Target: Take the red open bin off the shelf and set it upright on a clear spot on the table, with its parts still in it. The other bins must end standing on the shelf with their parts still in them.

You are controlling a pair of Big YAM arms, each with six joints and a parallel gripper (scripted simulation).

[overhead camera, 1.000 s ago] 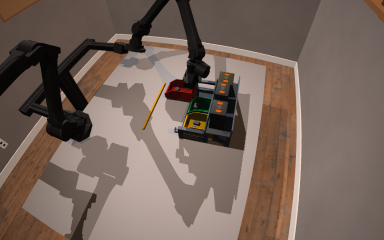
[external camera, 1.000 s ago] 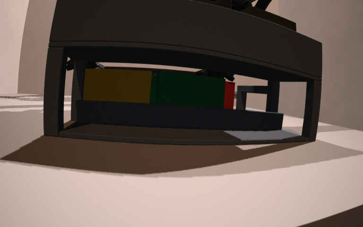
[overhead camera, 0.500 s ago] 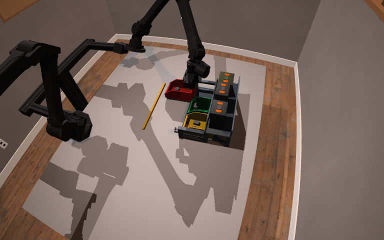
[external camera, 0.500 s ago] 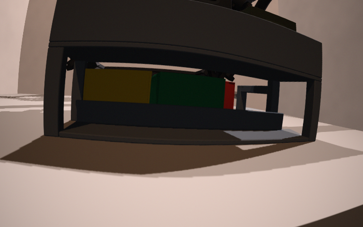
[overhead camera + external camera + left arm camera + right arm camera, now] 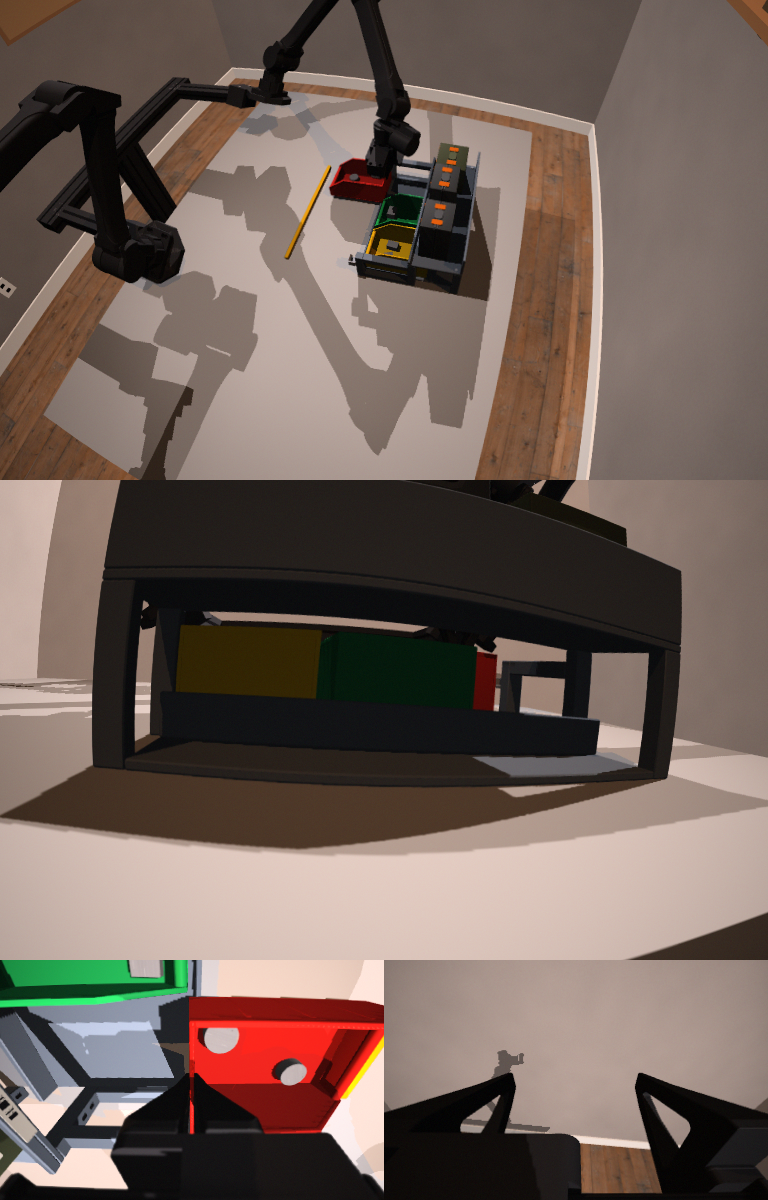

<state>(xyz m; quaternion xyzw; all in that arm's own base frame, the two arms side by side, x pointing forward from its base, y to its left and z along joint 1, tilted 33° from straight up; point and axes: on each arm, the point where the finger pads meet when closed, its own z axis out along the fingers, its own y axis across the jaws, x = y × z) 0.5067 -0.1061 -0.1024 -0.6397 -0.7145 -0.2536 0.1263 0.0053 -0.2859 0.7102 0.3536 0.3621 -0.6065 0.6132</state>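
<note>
Right now my left hand is 80 mm past the red open bin and 30 mm above it. Round my left hand: grey shelf: 120 mm ahead, 100 mm to the right, 10 mm below; then green bin: 90 mm ahead, 110 mm to the right, 40 mm below.
</note>
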